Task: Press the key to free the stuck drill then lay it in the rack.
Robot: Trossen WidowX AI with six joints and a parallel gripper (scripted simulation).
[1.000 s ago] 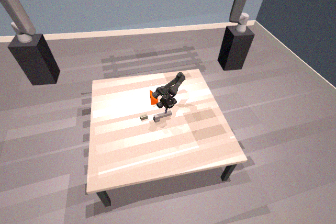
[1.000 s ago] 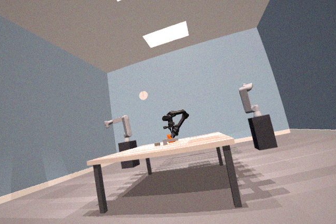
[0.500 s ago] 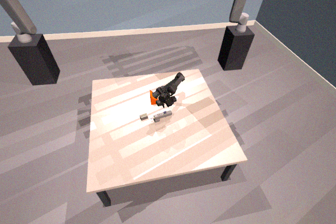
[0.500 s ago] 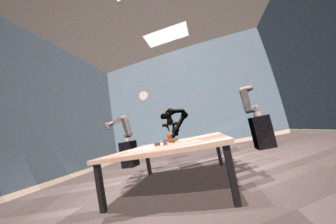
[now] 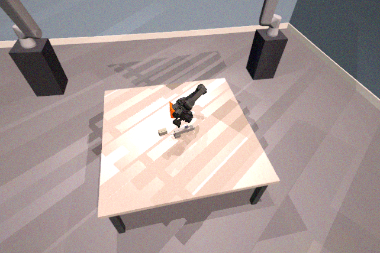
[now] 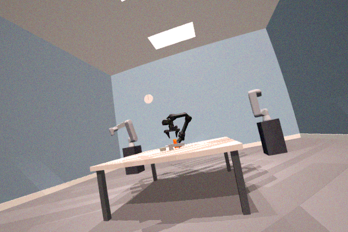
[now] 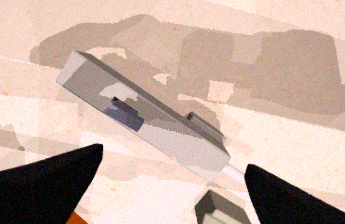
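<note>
Now: gripper tip 8 cm above the drill and 4 cm to the left of it. The rest, counted from my gripper tip: grey holder block: 9 cm below, 2 cm behind, 1 cm to the left; grey rack: 17 cm to the right, 11 cm below, 4 cm behind; key: 8 cm below, 4 cm to the left, 2 cm behind.
</note>
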